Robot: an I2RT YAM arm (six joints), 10 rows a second.
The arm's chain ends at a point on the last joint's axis. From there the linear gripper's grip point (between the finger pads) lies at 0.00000 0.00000 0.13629 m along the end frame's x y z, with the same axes.
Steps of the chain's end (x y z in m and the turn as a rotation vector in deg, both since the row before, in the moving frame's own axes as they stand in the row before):
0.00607 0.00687 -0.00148 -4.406 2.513 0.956
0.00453 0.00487 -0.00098 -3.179 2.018 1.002
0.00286 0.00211 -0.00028 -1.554 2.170 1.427
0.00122 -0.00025 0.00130 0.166 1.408 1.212
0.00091 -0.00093 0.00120 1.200 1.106 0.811
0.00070 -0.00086 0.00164 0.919 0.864 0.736
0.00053 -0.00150 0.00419 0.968 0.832 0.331
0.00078 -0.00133 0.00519 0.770 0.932 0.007
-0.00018 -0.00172 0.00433 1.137 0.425 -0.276
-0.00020 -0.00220 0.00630 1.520 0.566 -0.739
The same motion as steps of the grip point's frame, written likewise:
0.01195 0.01739 -0.00201 -4.406 2.513 0.956
0.00926 0.01247 -0.00127 -3.179 2.018 1.002
0.00797 0.00587 -0.00043 -1.554 2.170 1.427
0.00457 -0.00061 0.00126 0.166 1.408 1.212
0.00356 -0.00377 0.00114 1.200 1.106 0.811
0.00277 -0.00303 0.00161 0.919 0.864 0.736
0.00252 -0.00380 0.00416 0.968 0.832 0.331
0.00300 -0.00316 0.00516 0.770 0.932 0.007
0.00082 -0.00443 0.00430 1.137 0.425 -0.276
0.00112 -0.00582 0.00625 1.520 0.566 -0.739

